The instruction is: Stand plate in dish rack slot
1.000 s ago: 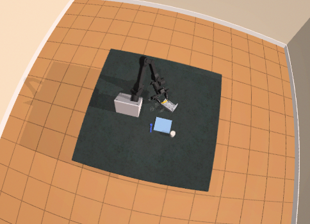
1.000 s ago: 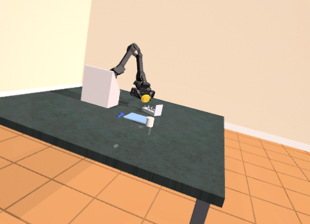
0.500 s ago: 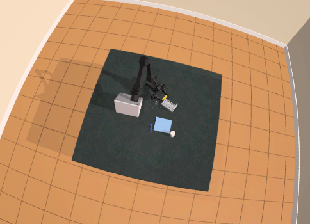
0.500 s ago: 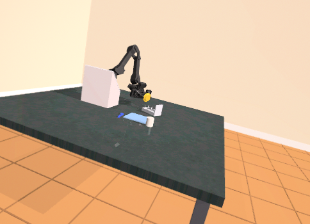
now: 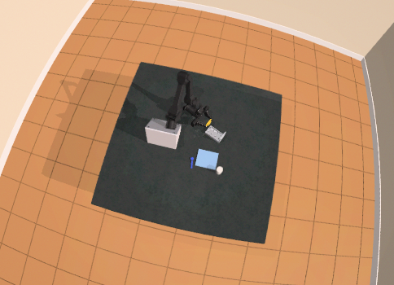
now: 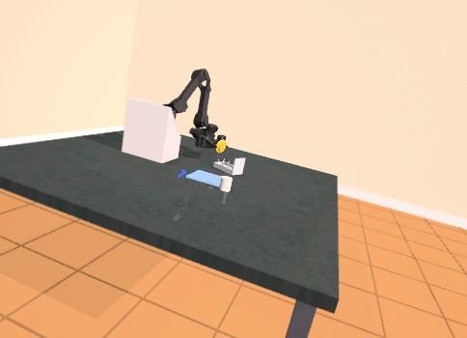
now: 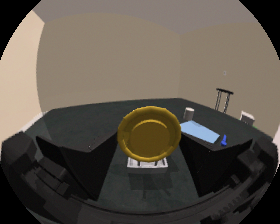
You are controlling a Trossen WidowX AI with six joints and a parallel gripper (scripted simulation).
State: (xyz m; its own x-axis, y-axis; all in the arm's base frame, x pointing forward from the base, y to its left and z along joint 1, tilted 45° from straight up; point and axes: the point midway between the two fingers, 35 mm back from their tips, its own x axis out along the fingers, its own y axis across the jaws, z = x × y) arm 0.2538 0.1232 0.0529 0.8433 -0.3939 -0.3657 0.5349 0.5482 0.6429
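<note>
The dish rack is 5 cm ahead of my gripper tip, 4 cm to the right of it and 7 cm below it. Also, from my gripper tip: plate: 1 cm behind; then white cup: 10 cm ahead, 33 cm to the right, 7 cm below; then blue spoon: 10 cm behind, 28 cm to the right, 9 cm below.
</note>
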